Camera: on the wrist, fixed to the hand. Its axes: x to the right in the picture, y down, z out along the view.
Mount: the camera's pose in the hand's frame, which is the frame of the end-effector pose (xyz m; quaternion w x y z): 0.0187 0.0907 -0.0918 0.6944 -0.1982 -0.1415 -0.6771
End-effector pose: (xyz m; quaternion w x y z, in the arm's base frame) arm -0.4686 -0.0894 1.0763 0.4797 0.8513 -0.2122 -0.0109
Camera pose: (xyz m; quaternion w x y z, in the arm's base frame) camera -0.4630 -0.0626 1.2038 0.4644 0.6382 0.3634 -0.4949
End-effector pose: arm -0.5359 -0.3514 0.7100 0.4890 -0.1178 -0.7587 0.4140
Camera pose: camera -0.4886 -0.2363 0.6711 0.4892 0.3936 -0.7579 -0.1773
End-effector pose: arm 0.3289 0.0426 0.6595 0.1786 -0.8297 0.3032 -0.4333
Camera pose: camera 0.2296 -0.0410 0.6717 0.2909 0.8782 0.2906 0.2443
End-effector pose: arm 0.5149 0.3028 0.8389 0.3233 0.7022 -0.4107 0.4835
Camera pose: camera 0.3999 0.3349 0.8914 0.6329 0.7700 0.0487 -0.0639
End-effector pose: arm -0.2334 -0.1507 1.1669 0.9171 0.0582 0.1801 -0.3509
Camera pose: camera -0.1868 -0.0732 1.0730 0.4363 -0.3130 0.1042 -0.8372
